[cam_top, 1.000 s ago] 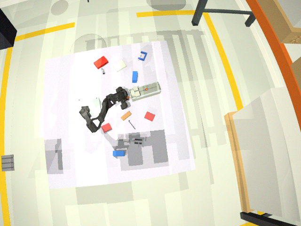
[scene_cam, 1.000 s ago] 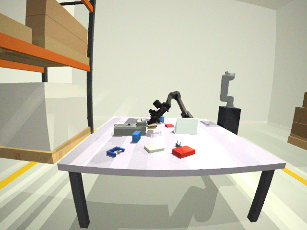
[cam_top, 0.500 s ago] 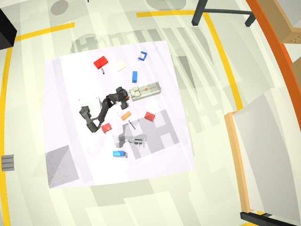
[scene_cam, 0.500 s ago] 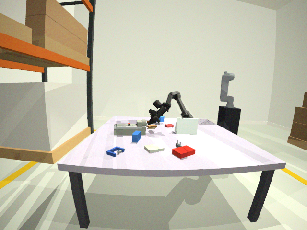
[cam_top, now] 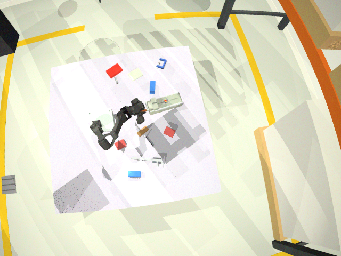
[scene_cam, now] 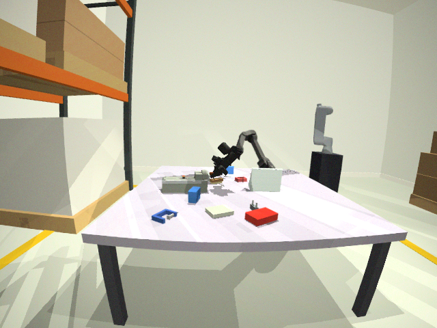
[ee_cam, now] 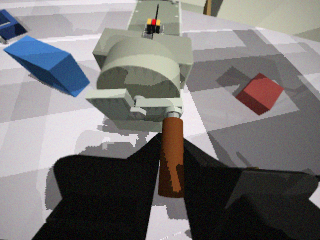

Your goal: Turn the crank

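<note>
Now: the crank 2 cm above my gripper tip and 1 cm to the left of it. From my gripper tip the other things lie so: red pointer 16 cm ahead, 6 cm to the left, 1 cm above; orange-brown crank handle 2 cm behind, 2 cm above; brown block 14 cm to the right, 6 cm below, 4 cm behind.
</note>
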